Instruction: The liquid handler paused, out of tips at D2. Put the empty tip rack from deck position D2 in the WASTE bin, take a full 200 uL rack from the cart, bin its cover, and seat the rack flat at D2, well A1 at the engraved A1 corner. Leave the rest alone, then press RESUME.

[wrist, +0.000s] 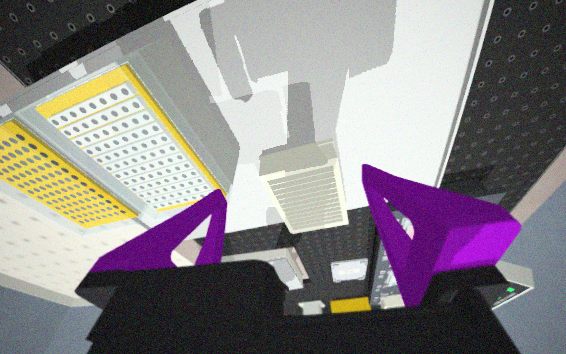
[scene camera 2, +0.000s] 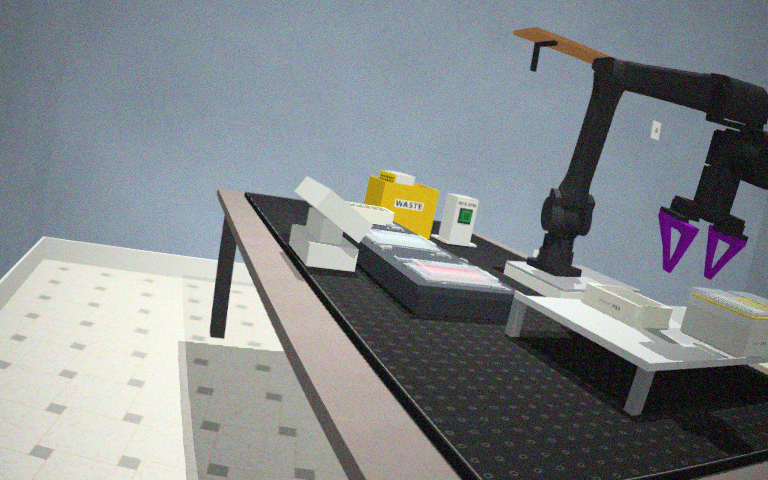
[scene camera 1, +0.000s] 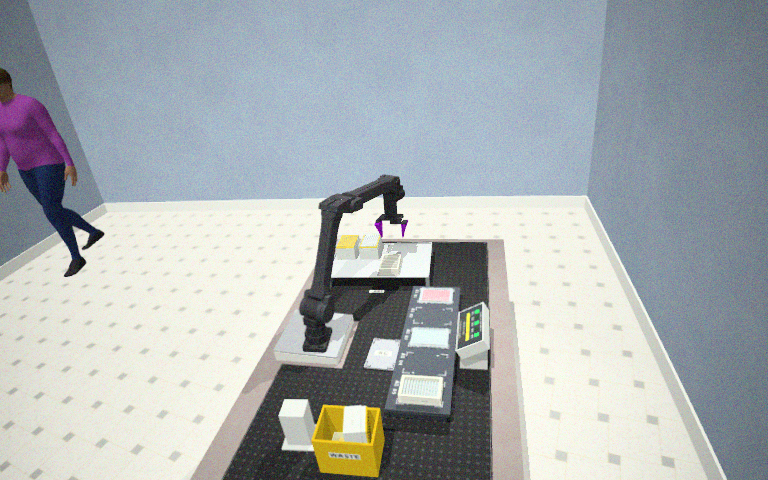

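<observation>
My gripper is open and empty, high above the white cart. In the wrist view a cream slatted rack appears below and between the fingers. A white-topped, yellow-edged tip rack stands beside a yellow rack; I cannot tell whether covers are on. The second deck position from the cart end holds no rack. The yellow WASTE bin holds a white item. A small stand has a green button.
The deck carries a pink plate, a pale blue plate and a cream rack. A tilted control panel stands beside it. A flat white plate lies near the arm's base. A person is at left.
</observation>
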